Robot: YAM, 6 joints.
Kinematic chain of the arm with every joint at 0, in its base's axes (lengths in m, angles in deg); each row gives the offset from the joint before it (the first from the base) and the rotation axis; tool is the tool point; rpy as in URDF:
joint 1: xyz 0 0 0.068 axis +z
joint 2: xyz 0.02 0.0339 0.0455 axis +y
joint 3: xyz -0.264 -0.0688 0 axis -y
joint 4: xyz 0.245 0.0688 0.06 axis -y
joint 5: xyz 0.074 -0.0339 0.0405 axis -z
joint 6: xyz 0.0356 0 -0.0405 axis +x
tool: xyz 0 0 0 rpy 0 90 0
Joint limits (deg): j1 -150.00..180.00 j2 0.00..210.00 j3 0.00..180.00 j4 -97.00..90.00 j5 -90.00..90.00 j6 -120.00..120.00
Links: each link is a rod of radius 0.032 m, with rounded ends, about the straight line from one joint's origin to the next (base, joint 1, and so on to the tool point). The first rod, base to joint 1, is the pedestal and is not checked.
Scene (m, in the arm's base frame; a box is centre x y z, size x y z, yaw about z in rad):
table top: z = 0
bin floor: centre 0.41 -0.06 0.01 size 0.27 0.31 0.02 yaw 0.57
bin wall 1: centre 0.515 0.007 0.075 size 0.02 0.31 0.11 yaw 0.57
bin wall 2: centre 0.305 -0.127 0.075 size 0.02 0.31 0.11 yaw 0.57
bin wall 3: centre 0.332 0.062 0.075 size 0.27 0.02 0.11 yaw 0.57
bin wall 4: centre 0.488 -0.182 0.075 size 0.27 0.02 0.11 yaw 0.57
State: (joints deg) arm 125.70 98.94 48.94 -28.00 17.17 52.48
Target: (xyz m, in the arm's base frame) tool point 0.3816 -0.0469 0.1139
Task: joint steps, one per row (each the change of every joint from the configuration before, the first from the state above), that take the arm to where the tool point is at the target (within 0.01 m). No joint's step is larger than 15 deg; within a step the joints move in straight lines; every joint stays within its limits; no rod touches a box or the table.
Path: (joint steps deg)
1: -14.33 -2.22 5.86 0.21 -2.83 0.41
2: -14.34 -2.22 5.86 0.21 -2.83 0.41
3: -14.33 -2.22 5.85 0.21 -2.83 0.42
4: -14.33 -2.22 5.86 0.20 -2.83 0.41
5: -14.33 -2.22 5.86 0.21 -2.83 0.41
6: -14.34 -2.21 5.86 0.21 -2.83 0.41
7: -14.77 9.86 -5.62 2.93 8.83 -0.82
8: -14.78 9.86 -5.62 2.92 8.82 -0.83
9: -14.77 9.86 -5.62 2.93 8.83 -0.82

